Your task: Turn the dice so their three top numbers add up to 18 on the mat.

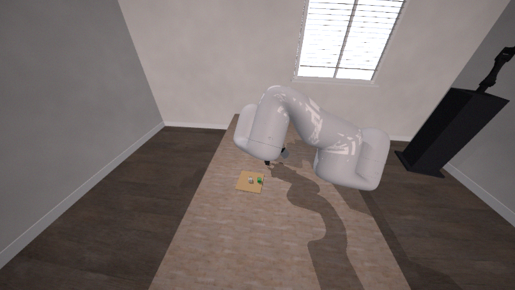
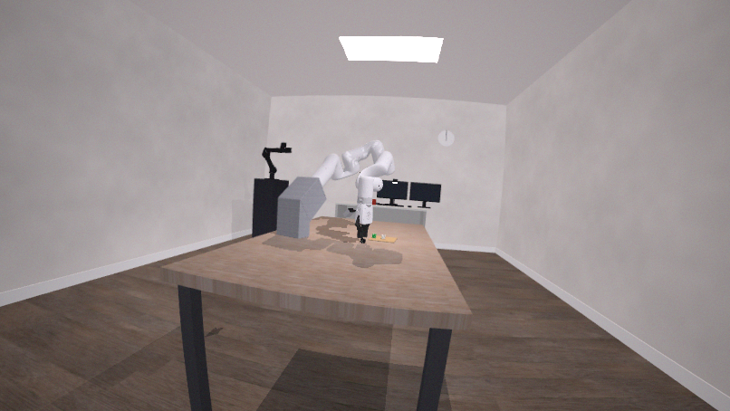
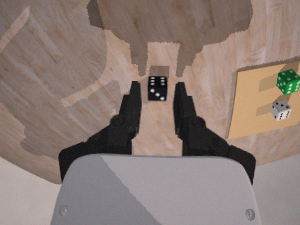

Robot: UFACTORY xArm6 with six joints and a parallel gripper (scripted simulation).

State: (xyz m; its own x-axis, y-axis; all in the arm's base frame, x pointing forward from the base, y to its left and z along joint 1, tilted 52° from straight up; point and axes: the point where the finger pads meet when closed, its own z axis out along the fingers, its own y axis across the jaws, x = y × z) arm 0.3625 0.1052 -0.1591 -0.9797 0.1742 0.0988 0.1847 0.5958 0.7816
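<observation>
Now: hand 1 cm short of the black die and 4 cm above it. From my hand the other things lie so: mat: 6 cm ahead, 17 cm to the left, 4 cm below; white die: 6 cm ahead, 17 cm to the left, 3 cm below; green die: 1 cm ahead, 15 cm to the left, 3 cm below.
</observation>
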